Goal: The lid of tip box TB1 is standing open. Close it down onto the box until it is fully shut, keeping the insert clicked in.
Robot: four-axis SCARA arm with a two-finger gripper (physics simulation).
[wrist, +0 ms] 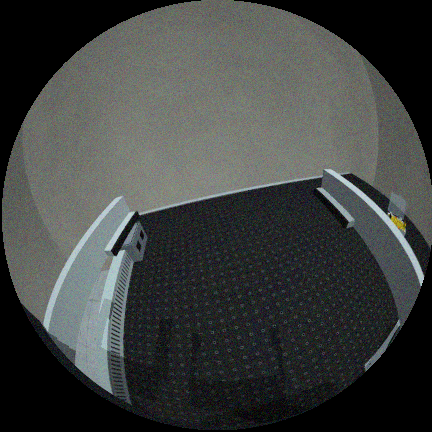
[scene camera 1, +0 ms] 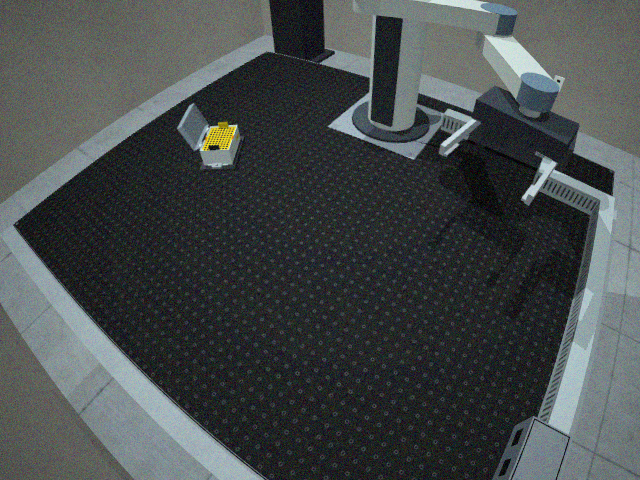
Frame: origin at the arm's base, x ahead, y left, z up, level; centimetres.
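Where they show: gripper, fingertip midpoint: (wrist: 223, 189) (scene camera 1: 484, 173); arm's base at its link origin: (scene camera 1: 390, 123).
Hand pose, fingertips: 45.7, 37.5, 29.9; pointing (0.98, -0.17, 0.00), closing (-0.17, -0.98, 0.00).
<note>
Things, the pixels of their top centre, and the offset from my fingertips, as dx, dy, dz. "spot": a spot on its surface instead.
- tip box TB1 at its top centre: (scene camera 1: 218, 136) -3.5, -70.9, -22.1
- grey lid at a spot on its surface: (scene camera 1: 193, 127) (wrist: 397, 206) spot: -0.1, -77.2, -18.9
- grey block with black openings, surface spot: (scene camera 1: 540, 452) spot: +28.3, +28.7, -21.1
The tip box TB1 (scene camera 1: 217, 157) is a small white box on a dark base at the upper left of the scene view. Its yellow perforated insert (scene camera 1: 221, 137) (wrist: 398, 221) lies in the top and looks about level; whether it is clicked in cannot be told. The grey lid (scene camera 1: 193, 127) (wrist: 397, 204) stands open, tilted up at the box's left side in the scene view. My gripper (scene camera 1: 485, 176) (wrist: 223, 189) is wide open and empty, far to the right of the box. In the wrist view the box shows at the right edge, beyond the right finger, which partly hides it.
The arm's column (scene camera 1: 408, 77) stands between box and gripper, towards the back. A dark cabinet (scene camera 1: 297, 25) stands at the back. A vented rail (scene camera 1: 569, 192) (wrist: 119, 310) edges the right side. A grey block with black openings (scene camera 1: 540, 452) (wrist: 137, 241) stands at the front right corner.
</note>
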